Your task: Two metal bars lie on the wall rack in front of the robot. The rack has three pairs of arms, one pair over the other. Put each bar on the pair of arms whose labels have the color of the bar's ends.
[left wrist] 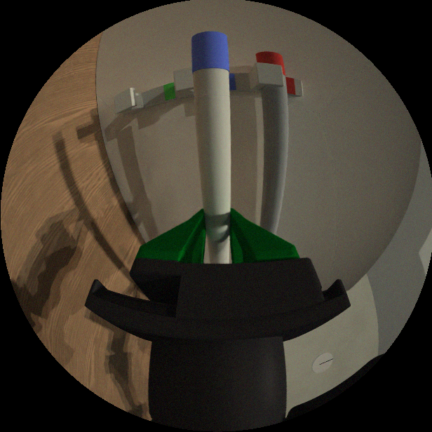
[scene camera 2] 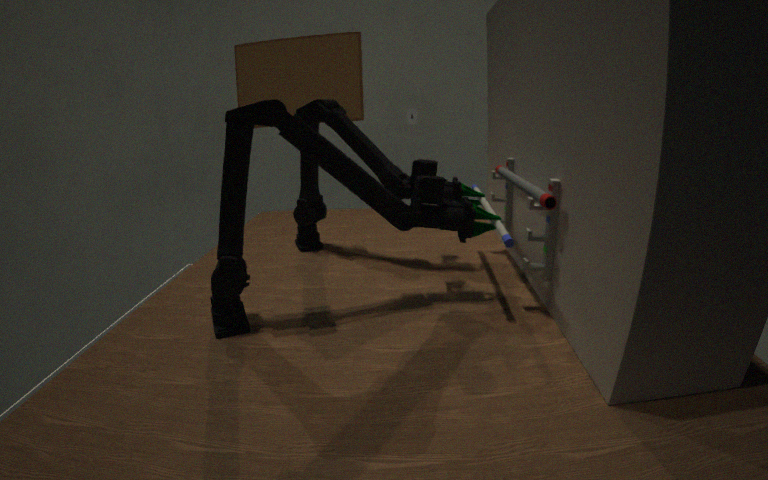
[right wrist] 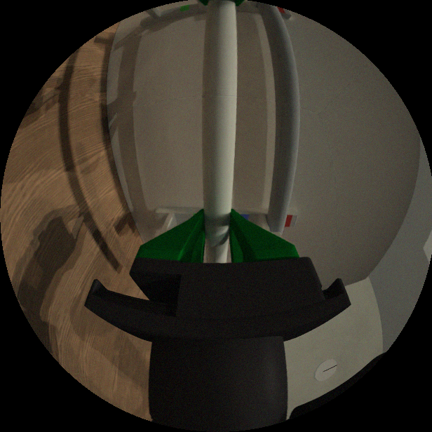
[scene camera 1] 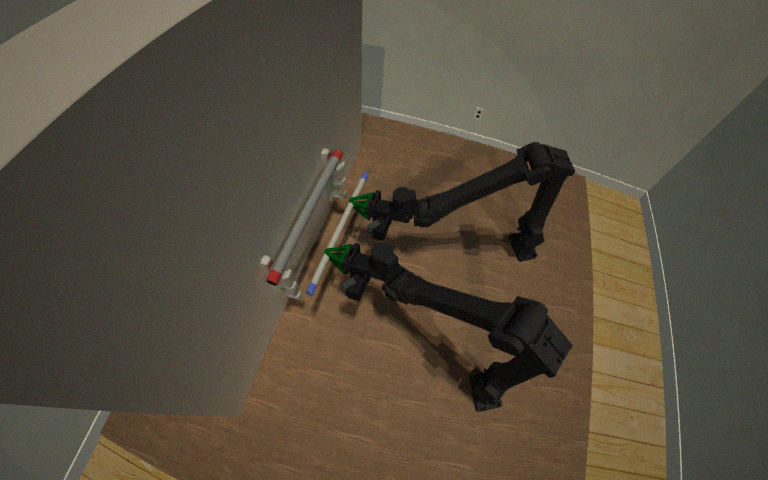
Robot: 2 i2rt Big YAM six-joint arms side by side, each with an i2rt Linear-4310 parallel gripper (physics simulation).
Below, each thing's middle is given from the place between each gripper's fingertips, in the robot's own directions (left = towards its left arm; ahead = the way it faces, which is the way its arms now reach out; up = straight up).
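With the pale blue-ended bar point(left wrist: 209, 52), my left hand is 10 mm above it and 100 mm to the left of it. The red-ended grey bar point(scene camera 1: 288, 248) is 70 mm above my left hand, 90 mm ahead of it and 80 mm to the right of it.
My right hand is 1 cm below the pale blue-ended bar, 2 cm past the pale blue-ended bar and 10 cm to the right of the pale blue-ended bar. The red-ended grey bar, counted from my right hand, is 8 cm above, 7 cm ahead and 13 cm to the left.
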